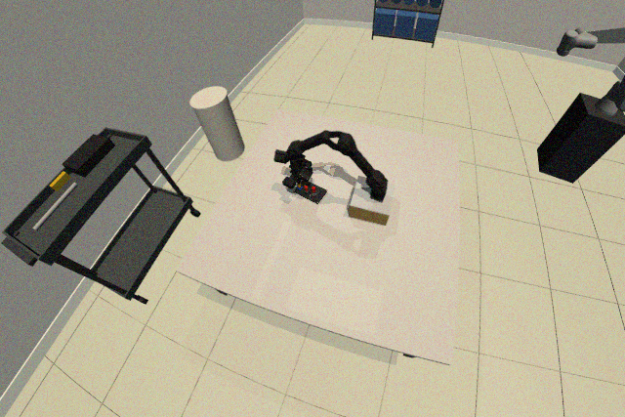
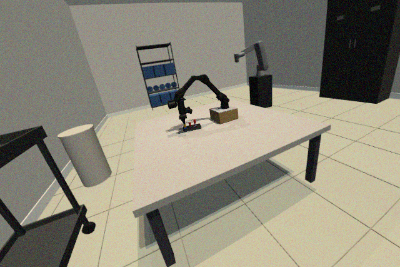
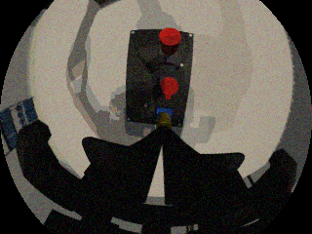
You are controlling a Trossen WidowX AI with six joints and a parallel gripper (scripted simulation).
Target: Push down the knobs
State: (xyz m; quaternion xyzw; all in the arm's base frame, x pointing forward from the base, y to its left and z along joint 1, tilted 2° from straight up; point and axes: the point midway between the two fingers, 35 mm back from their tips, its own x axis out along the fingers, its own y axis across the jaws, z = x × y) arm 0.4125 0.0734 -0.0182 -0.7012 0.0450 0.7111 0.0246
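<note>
The knob lies 30 mm below my gripper tip.
</note>
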